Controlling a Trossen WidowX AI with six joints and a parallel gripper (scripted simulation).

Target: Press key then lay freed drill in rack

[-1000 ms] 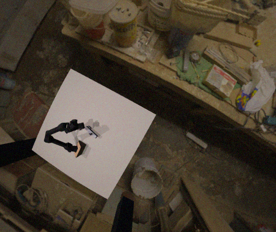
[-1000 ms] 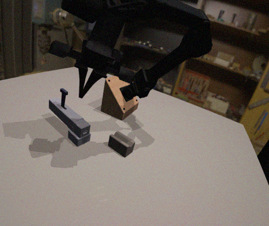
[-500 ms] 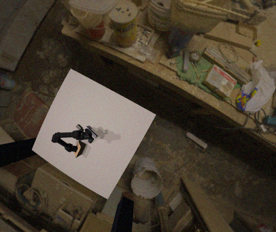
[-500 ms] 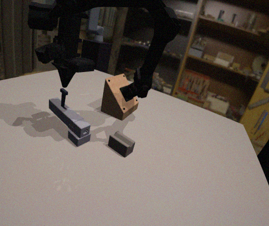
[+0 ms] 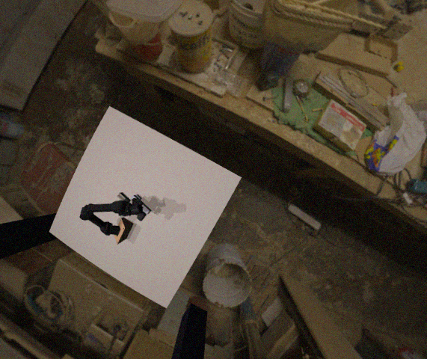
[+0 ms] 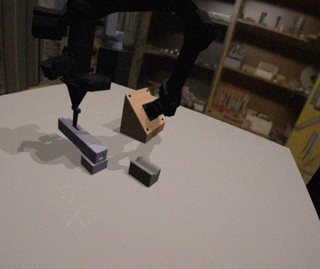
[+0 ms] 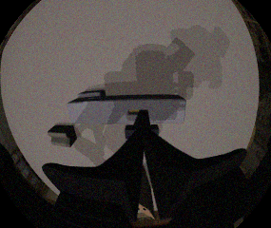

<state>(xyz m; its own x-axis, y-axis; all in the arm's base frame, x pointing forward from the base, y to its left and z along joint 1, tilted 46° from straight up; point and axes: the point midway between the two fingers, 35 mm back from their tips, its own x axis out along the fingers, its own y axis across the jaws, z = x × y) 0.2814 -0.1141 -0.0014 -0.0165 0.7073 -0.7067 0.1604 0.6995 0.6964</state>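
The dark key is 30 mm below my gripper tip. The rest, counted from my gripper tip: grey housing (90 mm below, 30 mm to the left); then drill (80 mm below, 50 mm to the left, 10 mm ahead).
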